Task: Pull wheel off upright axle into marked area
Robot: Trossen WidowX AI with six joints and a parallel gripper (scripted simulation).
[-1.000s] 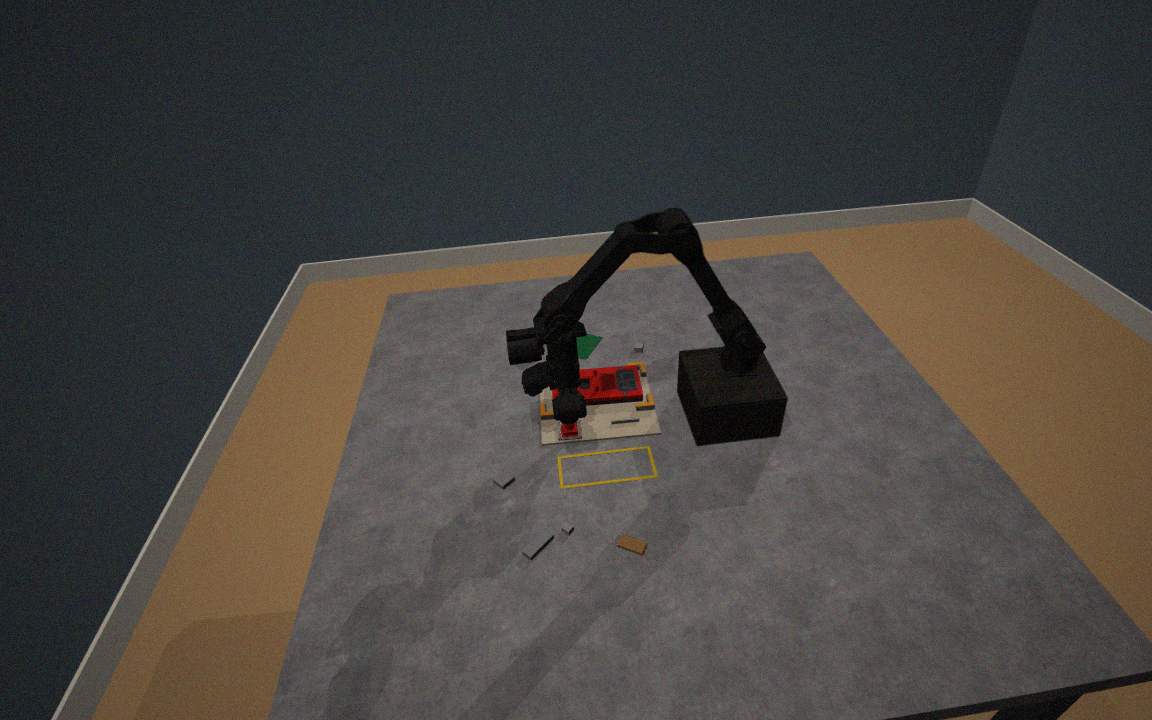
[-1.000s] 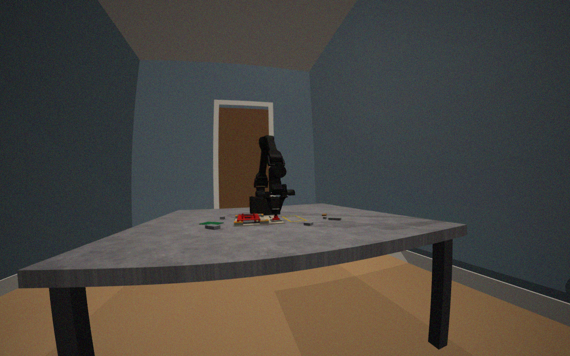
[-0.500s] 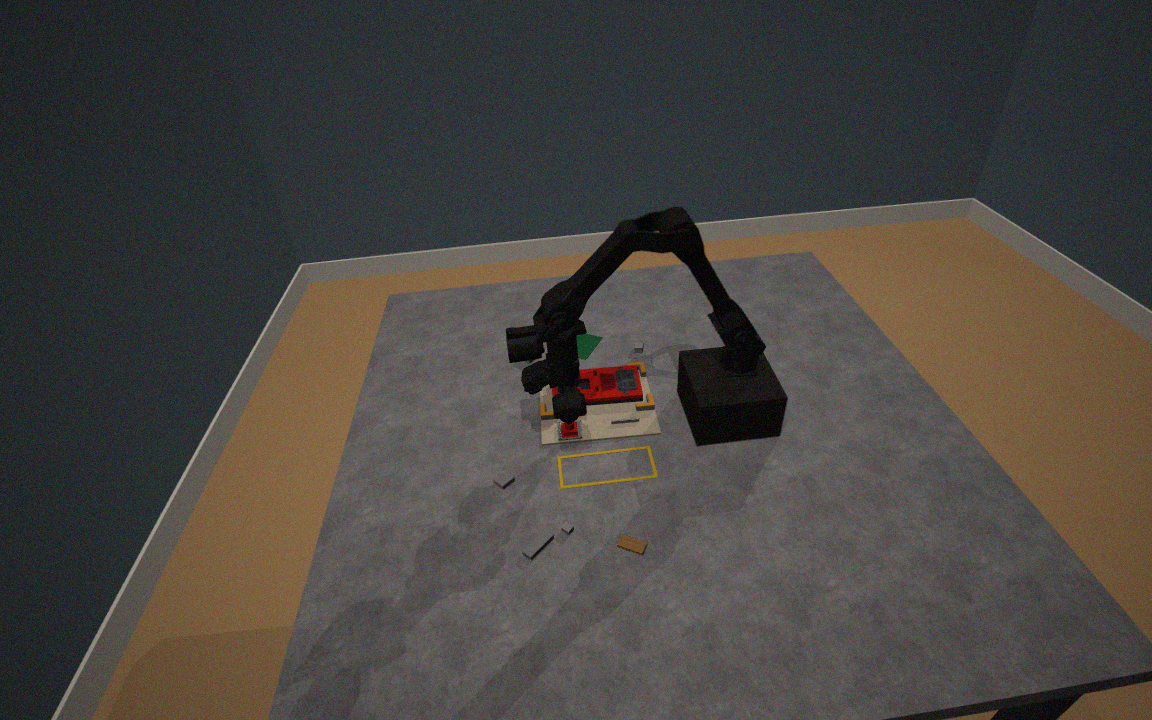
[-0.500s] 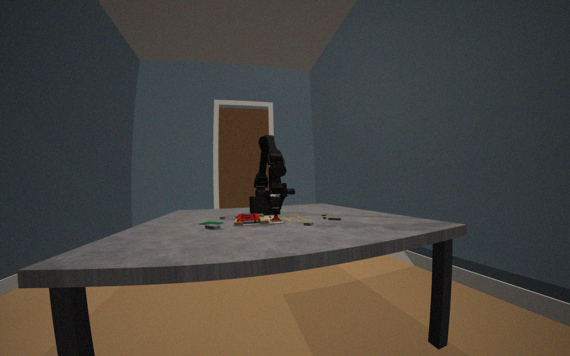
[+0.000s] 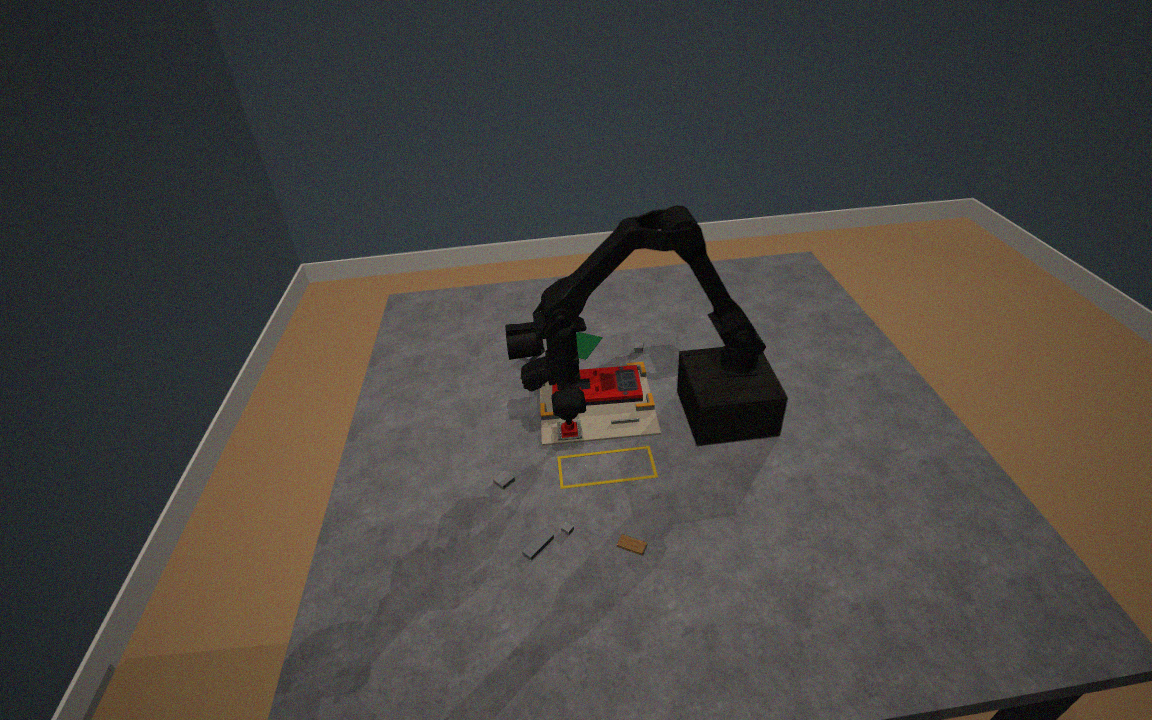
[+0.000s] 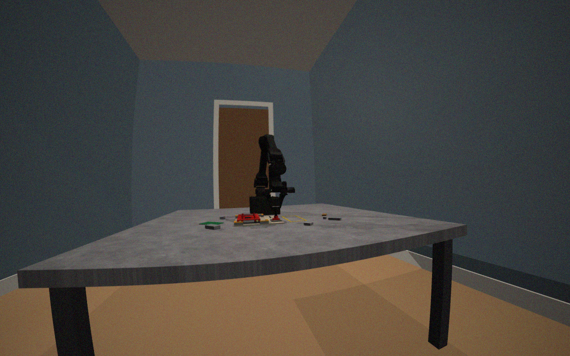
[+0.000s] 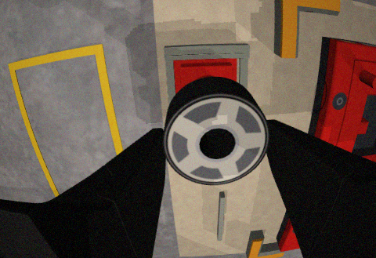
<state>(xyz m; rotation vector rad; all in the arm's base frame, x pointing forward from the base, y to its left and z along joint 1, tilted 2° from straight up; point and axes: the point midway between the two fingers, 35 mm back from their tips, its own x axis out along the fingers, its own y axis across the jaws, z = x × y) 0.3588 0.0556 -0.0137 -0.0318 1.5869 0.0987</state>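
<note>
Now: the black axle 3 cm below my gripper tip. The rest, counted from my gripper tip: wheel right at my gripper tip; then green tile 3 cm behind, 31 cm to the right, 6 cm below; then brown tile 10 cm behind, 29 cm to the left, 6 cm below.
</note>
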